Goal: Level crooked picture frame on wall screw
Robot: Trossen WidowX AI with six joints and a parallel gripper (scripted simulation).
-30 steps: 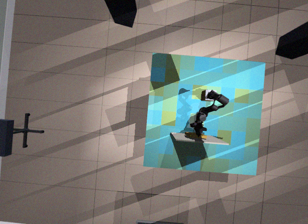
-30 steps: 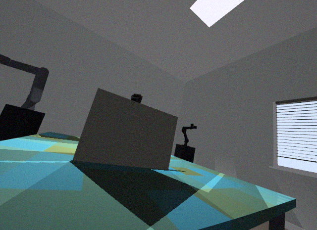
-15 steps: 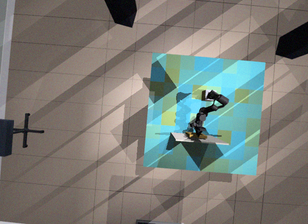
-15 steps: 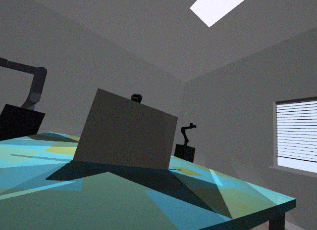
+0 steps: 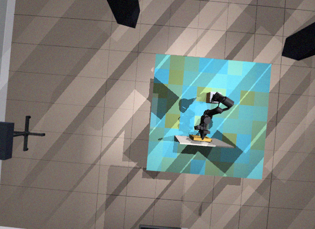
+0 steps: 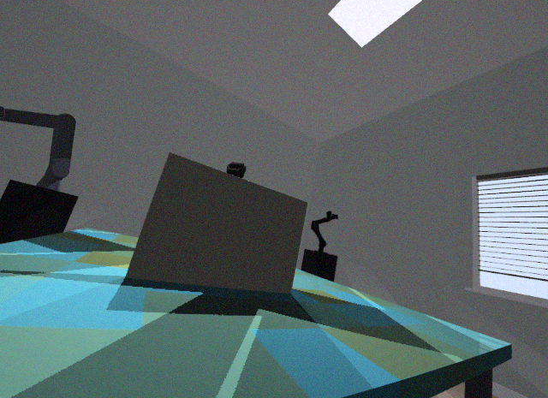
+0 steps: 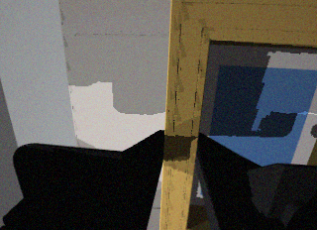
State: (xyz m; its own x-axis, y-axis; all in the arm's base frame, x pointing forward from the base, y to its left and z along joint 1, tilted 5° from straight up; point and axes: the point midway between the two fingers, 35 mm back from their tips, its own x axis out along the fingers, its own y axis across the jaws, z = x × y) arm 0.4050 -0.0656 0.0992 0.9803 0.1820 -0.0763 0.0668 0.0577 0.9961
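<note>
My gripper tip is 10 mm short of the picture frame, 10 mm to the right of it and 50 mm above it. Also, from my gripper tip: wall panel 20 mm ahead, 20 mm to the left, 70 mm below.
</note>
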